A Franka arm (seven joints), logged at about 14 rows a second.
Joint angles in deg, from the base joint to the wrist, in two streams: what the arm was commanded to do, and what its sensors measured. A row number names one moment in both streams.
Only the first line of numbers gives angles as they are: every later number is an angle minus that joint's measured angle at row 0.
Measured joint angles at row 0: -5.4 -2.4 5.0 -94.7 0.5 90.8 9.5
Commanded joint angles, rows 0 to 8: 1.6 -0.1 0.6 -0.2 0.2 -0.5 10.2; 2.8 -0.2 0.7 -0.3 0.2 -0.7 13.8; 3.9 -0.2 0.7 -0.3 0.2 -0.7 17.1; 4.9 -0.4 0.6 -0.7 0.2 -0.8 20.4; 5.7 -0.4 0.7 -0.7 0.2 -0.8 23.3; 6.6 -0.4 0.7 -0.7 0.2 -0.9 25.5; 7.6 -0.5 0.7 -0.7 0.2 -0.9 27.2; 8.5 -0.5 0.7 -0.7 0.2 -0.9 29.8; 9.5 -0.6 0.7 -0.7 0.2 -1.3 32.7
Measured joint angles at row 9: 8.4 0.0 0.4 -0.2 0.0 -0.5 27.9
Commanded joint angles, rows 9 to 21: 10.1 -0.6 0.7 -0.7 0.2 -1.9 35.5; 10.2 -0.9 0.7 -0.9 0.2 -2.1 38.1; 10.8 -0.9 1.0 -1.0 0.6 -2.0 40.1; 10.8 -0.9 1.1 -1.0 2.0 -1.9 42.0; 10.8 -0.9 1.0 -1.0 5.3 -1.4 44.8; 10.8 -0.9 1.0 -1.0 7.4 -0.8 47.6; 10.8 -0.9 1.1 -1.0 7.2 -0.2 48.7; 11.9 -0.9 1.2 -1.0 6.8 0.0 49.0; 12.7 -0.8 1.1 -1.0 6.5 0.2 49.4; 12.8 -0.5 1.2 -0.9 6.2 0.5 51.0; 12.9 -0.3 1.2 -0.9 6.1 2.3 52.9; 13.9 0.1 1.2 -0.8 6.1 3.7 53.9; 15.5 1.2 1.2 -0.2 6.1 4.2 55.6
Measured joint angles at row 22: 13.8 0.1 0.8 -0.3 6.0 2.0 52.2
